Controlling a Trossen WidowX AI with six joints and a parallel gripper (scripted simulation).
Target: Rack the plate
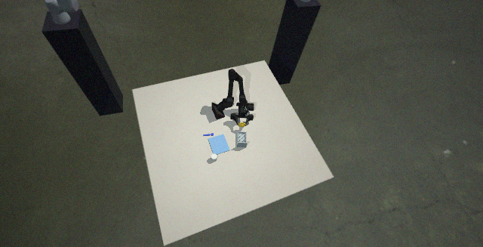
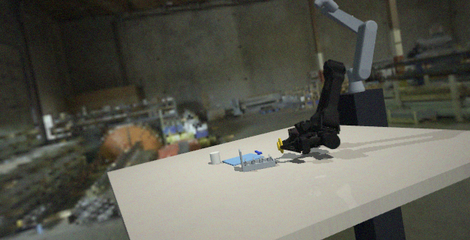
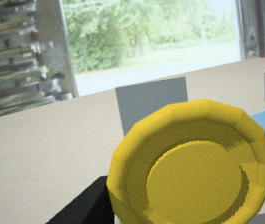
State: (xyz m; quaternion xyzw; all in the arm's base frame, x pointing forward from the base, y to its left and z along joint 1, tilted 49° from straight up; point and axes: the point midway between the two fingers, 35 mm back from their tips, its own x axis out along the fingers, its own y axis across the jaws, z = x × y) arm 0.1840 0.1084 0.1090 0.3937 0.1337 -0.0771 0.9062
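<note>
The grey dish rack is 90 mm ahead of my gripper tip, 20 mm to the right of it and 40 mm below it. Also, from my gripper tip: light blue mat 90 mm ahead, 210 mm to the right, 60 mm below; then small blue utensil 10 mm behind, 260 mm to the right, 60 mm below; then yellow plate 10 mm behind.
</note>
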